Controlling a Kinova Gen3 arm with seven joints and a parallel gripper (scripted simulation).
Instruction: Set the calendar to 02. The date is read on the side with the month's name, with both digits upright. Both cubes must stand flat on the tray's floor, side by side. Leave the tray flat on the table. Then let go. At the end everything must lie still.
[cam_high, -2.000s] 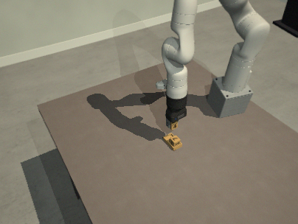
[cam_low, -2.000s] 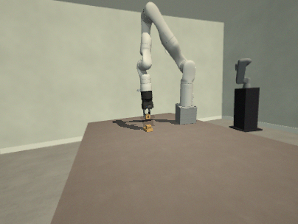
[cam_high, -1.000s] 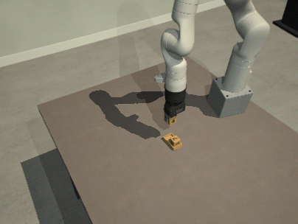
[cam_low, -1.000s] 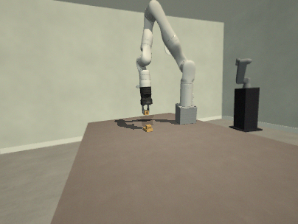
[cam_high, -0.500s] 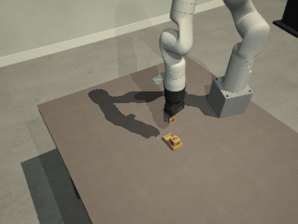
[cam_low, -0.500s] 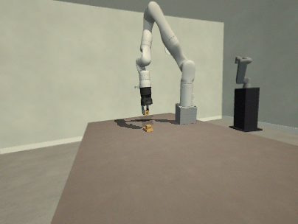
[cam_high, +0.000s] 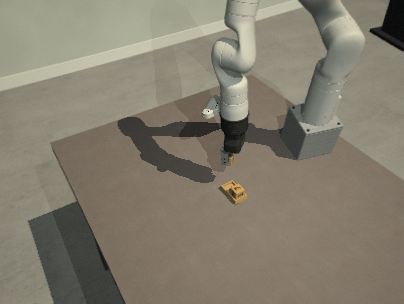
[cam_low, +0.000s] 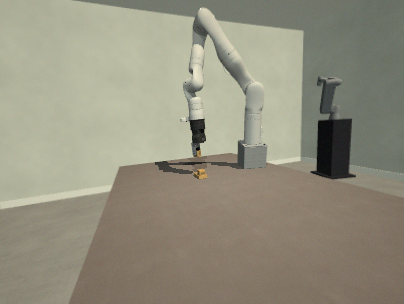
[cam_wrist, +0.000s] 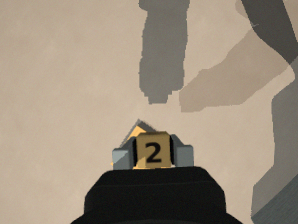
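Right now the tray is 120 mm below my hand, 40 mm to the left of it and 10 mm behind it. The rest, counted from my hand: orange cube: 10 mm below.
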